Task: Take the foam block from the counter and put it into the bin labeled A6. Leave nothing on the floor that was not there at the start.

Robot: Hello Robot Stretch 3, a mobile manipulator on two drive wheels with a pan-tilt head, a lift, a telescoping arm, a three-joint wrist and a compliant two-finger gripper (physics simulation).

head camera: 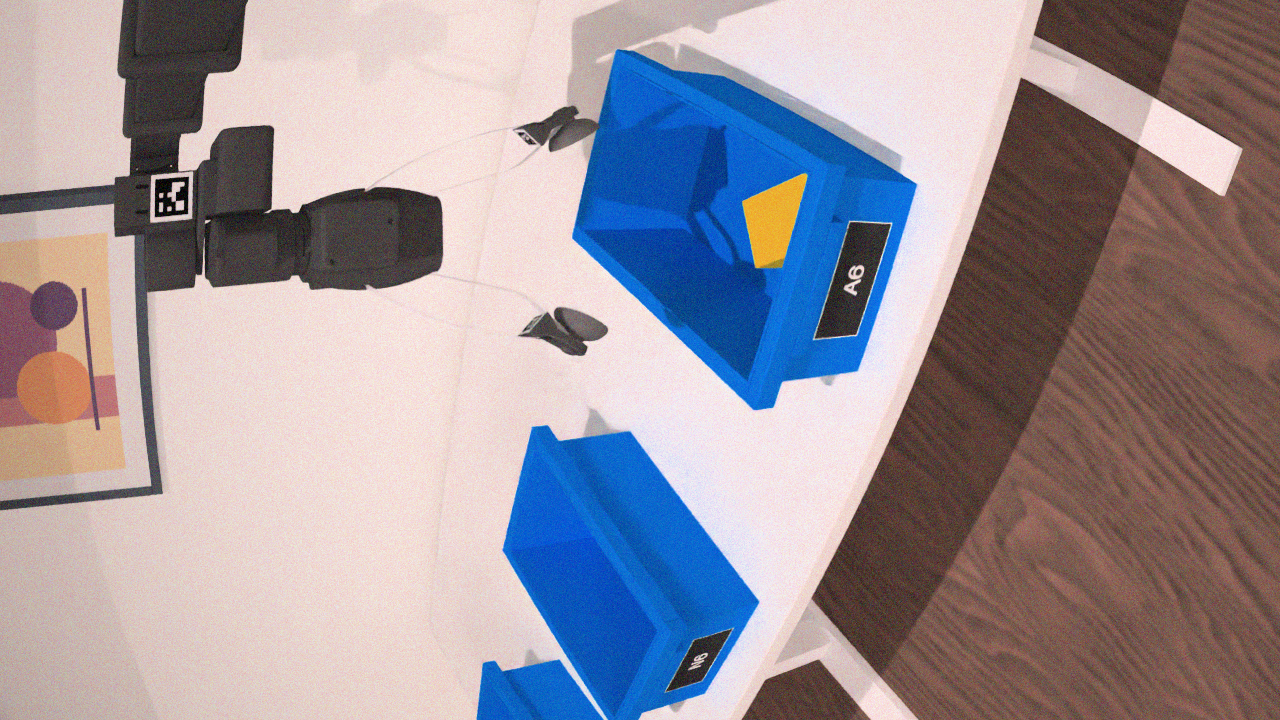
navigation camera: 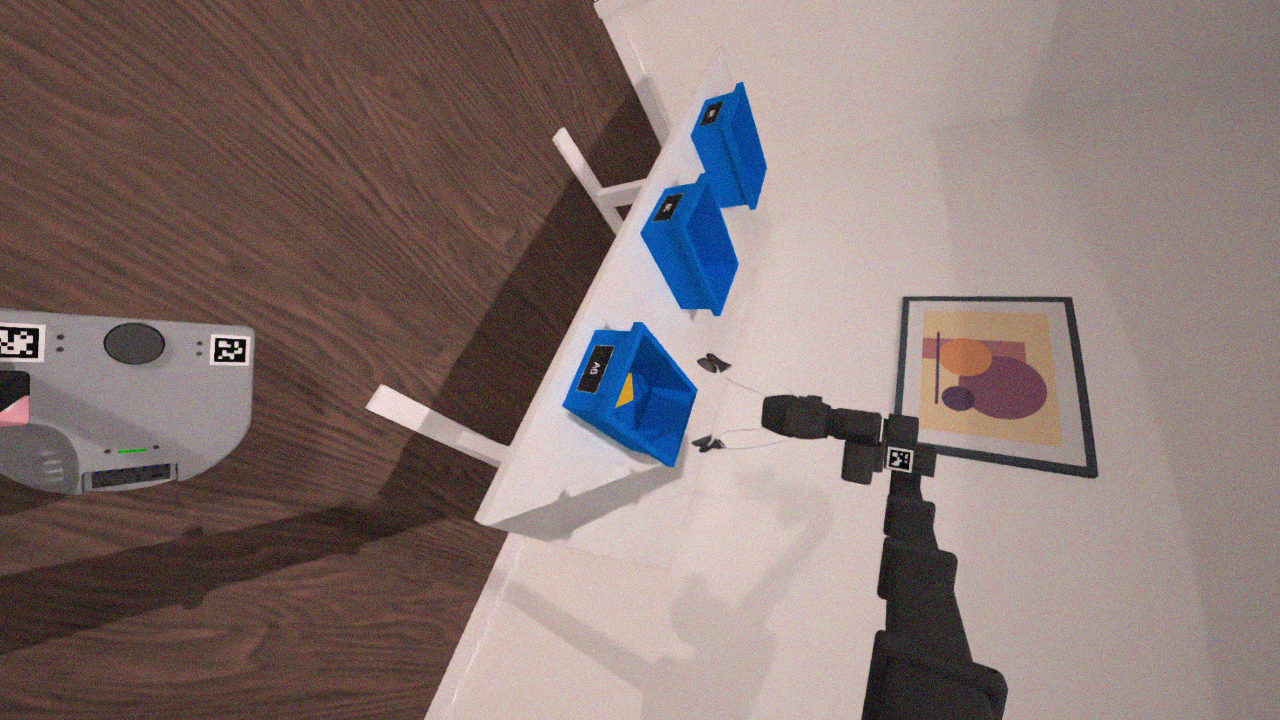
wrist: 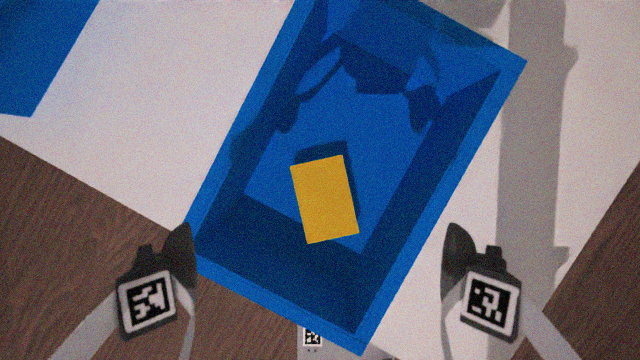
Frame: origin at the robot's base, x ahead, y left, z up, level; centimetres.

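Seen in the pictures: gripper, between the fingertips: (head camera: 598, 226) (navigation camera: 695, 401); robot's base, origin of its link: (navigation camera: 136, 341).
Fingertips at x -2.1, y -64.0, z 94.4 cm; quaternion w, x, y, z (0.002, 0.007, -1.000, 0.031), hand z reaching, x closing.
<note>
Offsets run from my fingertips to a thing's middle. Level surfaces: height alone.
The yellow foam block @[dx -0.5, dy -0.5, dz -19.8 cm] (head camera: 774, 223) (navigation camera: 624, 391) (wrist: 325, 200) lies inside the blue bin labeled A6 @[dx -1.9, dy -4.9, dz -16.4 cm] (head camera: 787, 331) (navigation camera: 662, 356) (wrist: 280, 305), nearer its labeled front wall. In the wrist view its upper face shows whole, with bin floor around its far end. My gripper (head camera: 577, 231) (navigation camera: 711, 402) (wrist: 319, 249) is open and empty, with its fingers spread wide above the bin and apart from the block. The underside of the block is hidden.
A blue bin labeled N6 @[dx +36.0, dy -25.9, dz -16.4 cm] (head camera: 671, 537) (navigation camera: 657, 234) stands beside A6 on the white table @[dz -22.4 cm] (head camera: 948, 89). A third blue bin @[dx +72.4, dy -46.4, dz -16.4 cm] (head camera: 528, 694) (navigation camera: 729, 152) stands beyond it. A framed picture (head camera: 53, 326) (navigation camera: 993, 385) hangs on the wall near the wrist. White table legs reach out over the floor.
</note>
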